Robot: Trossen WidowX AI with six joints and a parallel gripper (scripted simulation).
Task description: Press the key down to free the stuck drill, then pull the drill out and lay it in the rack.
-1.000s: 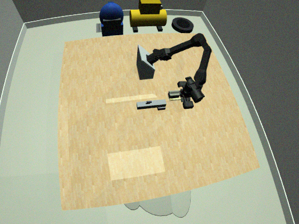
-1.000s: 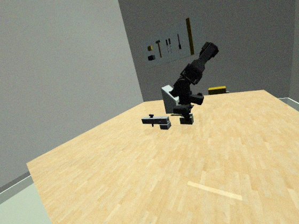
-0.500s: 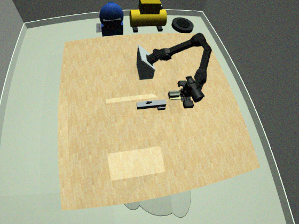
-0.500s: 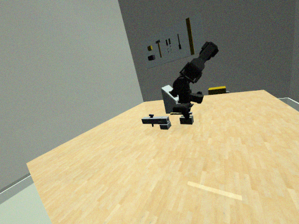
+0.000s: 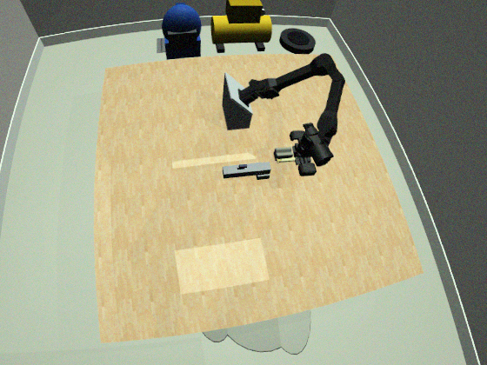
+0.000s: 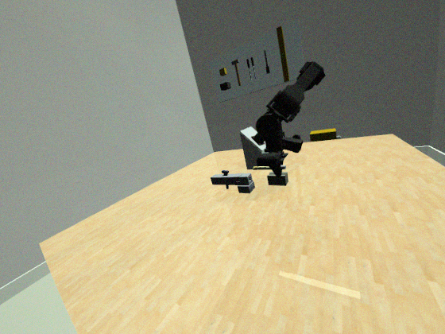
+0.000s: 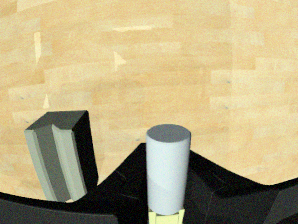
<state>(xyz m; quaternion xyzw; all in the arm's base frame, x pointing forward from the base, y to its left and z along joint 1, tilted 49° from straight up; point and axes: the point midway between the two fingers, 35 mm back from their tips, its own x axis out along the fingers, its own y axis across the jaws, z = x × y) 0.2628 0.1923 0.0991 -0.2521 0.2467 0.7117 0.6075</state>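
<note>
Now: the drill bit 4 cm to the right of my gripper tip and 3 cm above it. From my gripper tip the other things lie so: rack 7 cm behind, 4 cm to the right, 4 cm below; then dark key 2 cm ahead, 22 cm to the right, 1 cm below.
</note>
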